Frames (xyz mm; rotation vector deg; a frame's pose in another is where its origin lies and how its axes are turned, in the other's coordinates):
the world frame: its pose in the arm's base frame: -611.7 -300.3 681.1 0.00 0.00 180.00
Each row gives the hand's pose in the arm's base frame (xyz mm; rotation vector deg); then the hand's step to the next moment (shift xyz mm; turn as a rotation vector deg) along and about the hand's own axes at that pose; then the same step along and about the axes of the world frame.
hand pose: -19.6 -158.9 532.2 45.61 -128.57 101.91
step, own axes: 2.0 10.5 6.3 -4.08 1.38 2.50
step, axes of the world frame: 5.8 5.0 -9.8 -3.22 0.93 -3.68
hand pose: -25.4 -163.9 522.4 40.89 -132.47 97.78
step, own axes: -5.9 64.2 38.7 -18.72 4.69 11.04
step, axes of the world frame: 20.3 20.1 -69.6 -15.52 4.22 -15.35
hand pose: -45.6 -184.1 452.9 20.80 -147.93 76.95
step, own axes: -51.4 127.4 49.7 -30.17 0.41 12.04
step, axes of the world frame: -5.7 -36.0 -141.5 -27.63 6.04 -15.99
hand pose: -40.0 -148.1 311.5 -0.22 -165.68 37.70
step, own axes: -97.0 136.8 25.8 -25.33 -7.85 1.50
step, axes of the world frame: -86.1 -108.4 -98.2 -24.97 8.77 -2.27
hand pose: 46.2 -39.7 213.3 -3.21 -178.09 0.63
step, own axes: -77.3 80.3 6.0 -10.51 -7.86 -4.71
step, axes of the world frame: -79.9 -77.4 -9.1 -10.37 8.20 4.42
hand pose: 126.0 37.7 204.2 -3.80 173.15 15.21
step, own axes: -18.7 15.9 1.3 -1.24 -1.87 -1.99
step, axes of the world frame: -17.9 -16.5 3.5 -1.13 2.15 1.76
